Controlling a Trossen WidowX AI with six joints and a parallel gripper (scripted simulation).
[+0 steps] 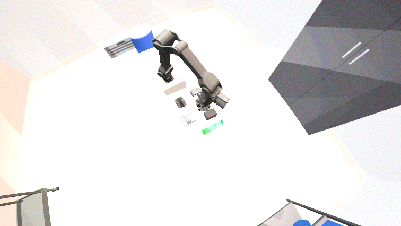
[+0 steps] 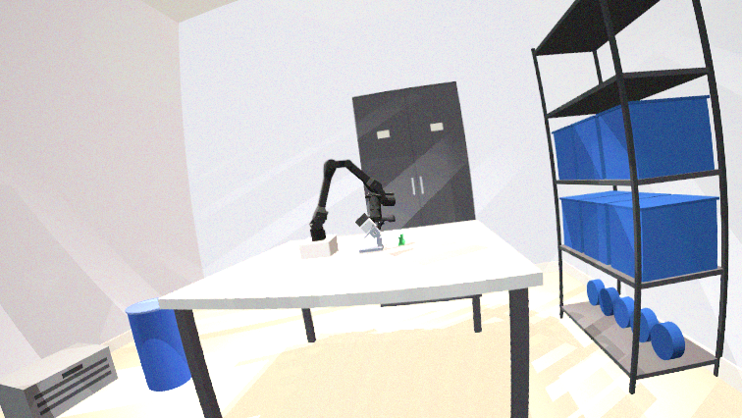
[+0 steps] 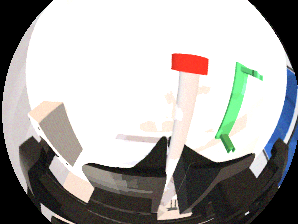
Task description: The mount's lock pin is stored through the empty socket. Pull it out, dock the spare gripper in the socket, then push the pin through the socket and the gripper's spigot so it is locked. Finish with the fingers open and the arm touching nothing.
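Right now the mount is 80 mm to the right of my gripper tip and 10 mm behind it. Round my gripper tip: spare gripper (80 mm to the right, 70 mm above, 30 mm behind); then translucent green bar (120 mm ahead, 30 mm below, 20 mm to the left).
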